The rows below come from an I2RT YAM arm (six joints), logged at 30 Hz.
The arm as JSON. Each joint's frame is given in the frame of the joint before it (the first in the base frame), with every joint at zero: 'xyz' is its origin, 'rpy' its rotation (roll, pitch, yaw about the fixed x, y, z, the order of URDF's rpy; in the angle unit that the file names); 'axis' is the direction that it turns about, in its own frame. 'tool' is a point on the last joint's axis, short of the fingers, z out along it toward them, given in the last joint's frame.
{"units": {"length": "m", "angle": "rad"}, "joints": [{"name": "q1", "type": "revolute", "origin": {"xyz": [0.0, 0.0, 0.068], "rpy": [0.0, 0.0, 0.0]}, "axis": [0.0, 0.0, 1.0]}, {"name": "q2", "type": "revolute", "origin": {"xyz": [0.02, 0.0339, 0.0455], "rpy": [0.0, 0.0, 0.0]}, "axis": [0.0, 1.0, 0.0]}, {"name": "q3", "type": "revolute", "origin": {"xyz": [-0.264, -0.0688, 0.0], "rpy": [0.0, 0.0, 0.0]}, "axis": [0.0, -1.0, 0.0]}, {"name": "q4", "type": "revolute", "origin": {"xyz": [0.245, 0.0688, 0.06], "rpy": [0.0, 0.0, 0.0]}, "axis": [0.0, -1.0, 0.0]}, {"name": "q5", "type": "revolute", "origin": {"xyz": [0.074, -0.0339, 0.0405], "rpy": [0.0, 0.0, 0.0]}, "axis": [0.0, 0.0, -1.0]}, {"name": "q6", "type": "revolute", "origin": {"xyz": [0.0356, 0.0, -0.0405], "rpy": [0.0, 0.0, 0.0]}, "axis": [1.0, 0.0, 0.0]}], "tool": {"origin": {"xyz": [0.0, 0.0, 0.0], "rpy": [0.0, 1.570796, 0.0]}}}
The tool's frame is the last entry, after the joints.
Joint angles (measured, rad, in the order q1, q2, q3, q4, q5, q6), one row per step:
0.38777, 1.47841, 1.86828, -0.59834, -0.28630, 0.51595
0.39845, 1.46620, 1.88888, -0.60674, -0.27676, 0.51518
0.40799, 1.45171, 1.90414, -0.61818, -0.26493, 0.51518
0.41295, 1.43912, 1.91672, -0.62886, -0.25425, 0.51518
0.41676, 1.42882, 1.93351, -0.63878, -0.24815, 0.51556
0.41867, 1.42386, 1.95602, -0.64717, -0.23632, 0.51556
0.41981, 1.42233, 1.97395, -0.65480, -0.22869, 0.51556
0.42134, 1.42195, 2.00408, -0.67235, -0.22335, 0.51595
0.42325, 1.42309, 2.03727, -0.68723, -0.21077, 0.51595
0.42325, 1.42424, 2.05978, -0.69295, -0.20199, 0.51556
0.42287, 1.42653, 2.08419, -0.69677, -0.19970, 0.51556
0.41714, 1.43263, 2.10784, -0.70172, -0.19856, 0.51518
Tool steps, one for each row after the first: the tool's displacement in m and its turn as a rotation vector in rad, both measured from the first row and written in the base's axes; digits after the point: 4 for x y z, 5 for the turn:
-0.0082, -0.0003, 0.0089, 0.00704, -0.02374, 0.00147
-0.0166, -0.0013, 0.0162, 0.01230, -0.04140, -0.00064
-0.0236, -0.0031, 0.0222, 0.01642, -0.05539, -0.00623
-0.0303, -0.0052, 0.0287, 0.02283, -0.07122, -0.00856
-0.0356, -0.0074, 0.0356, 0.02895, -0.08934, -0.01841
-0.0389, -0.0088, 0.0403, 0.03282, -0.10054, -0.02487
-0.0440, -0.0109, 0.0470, 0.03791, -0.11234, -0.02875
-0.0491, -0.0131, 0.0543, 0.04364, -0.12854, -0.03941
-0.0523, -0.0148, 0.0595, 0.04896, -0.14335, -0.04818
-0.0555, -0.0165, 0.0651, 0.05658, -0.15996, -0.05098
-0.0565, -0.0186, 0.0695, 0.06113, -0.17178, -0.05788

